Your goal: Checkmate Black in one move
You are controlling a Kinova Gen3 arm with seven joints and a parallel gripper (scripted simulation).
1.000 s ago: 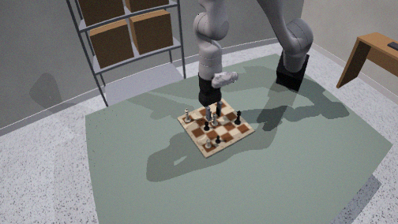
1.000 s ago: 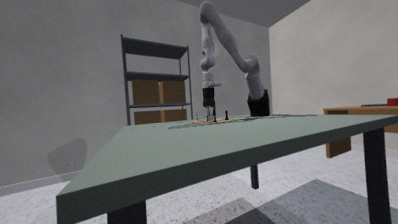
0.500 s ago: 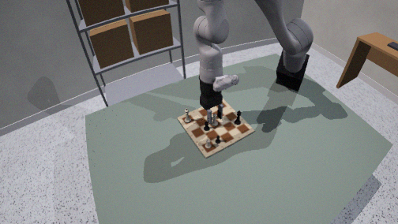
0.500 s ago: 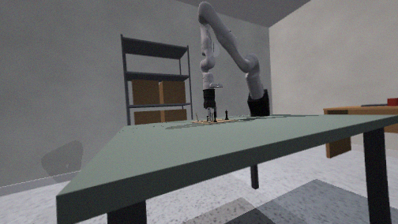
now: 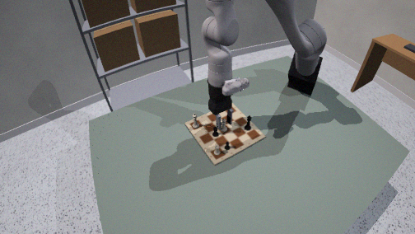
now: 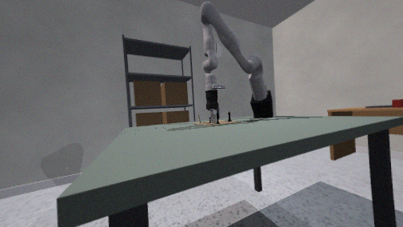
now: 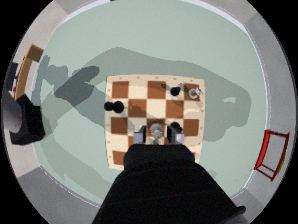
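Now: the chessboard 4 cm below my hand. From my hand the other things lie so: tall black piece 9 cm behind, 2 cm to the left, 1 cm below.
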